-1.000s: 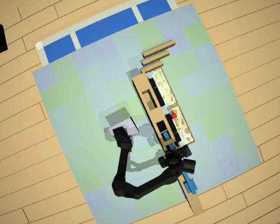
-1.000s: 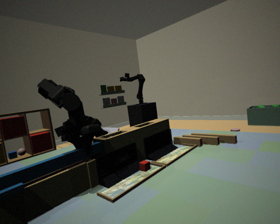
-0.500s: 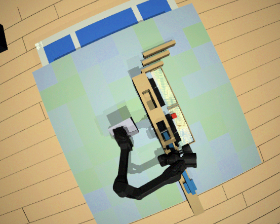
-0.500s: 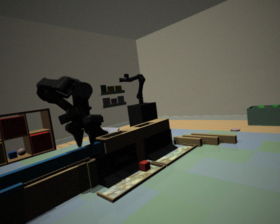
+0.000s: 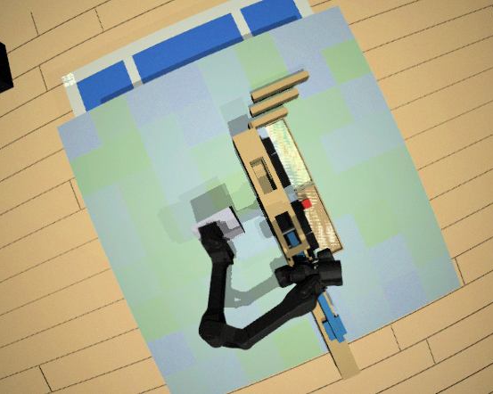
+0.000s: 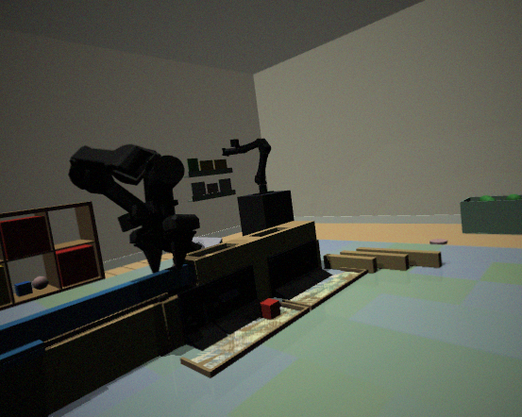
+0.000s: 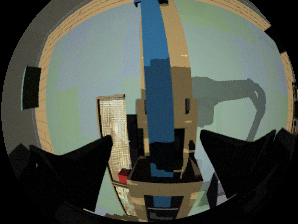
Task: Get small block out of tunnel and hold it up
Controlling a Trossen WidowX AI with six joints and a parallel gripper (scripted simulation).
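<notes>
My gripper tip is now 2 cm short of the tan covered tunnel, 3 cm to the right of it and 8 cm above it.
</notes>
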